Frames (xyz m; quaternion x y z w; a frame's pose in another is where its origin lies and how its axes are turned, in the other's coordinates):
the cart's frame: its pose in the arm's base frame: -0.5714 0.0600 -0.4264 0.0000 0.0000 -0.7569 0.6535
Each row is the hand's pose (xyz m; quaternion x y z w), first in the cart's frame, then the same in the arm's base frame.
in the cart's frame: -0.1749 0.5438 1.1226 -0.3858 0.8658 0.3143 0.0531
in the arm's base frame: -0.0079 0.1537 0.6962 0.4032 0.8578 0.1652 0.2726
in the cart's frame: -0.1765 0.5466 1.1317 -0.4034 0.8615 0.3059 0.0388
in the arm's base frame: -0.0049 0.1549 0.7053 0.3885 0.8683 0.1705 0.2569
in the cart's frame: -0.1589 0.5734 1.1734 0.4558 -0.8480 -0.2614 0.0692
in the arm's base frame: 0.0190 0.1336 0.7470 0.3440 0.8992 0.2232 0.1526
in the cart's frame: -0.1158 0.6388 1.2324 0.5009 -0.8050 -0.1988 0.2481
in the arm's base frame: 0.0775 0.0814 0.8060 -0.2820 -0.9052 -0.3177 0.0117
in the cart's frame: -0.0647 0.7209 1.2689 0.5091 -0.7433 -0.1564 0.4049
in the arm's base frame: 0.1512 0.0189 0.8425 -0.2299 -0.8711 -0.4087 0.1462
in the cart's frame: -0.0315 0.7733 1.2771 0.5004 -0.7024 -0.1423 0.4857
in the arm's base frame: 0.1982 -0.0216 0.8507 -0.2046 -0.8378 -0.4606 0.2097
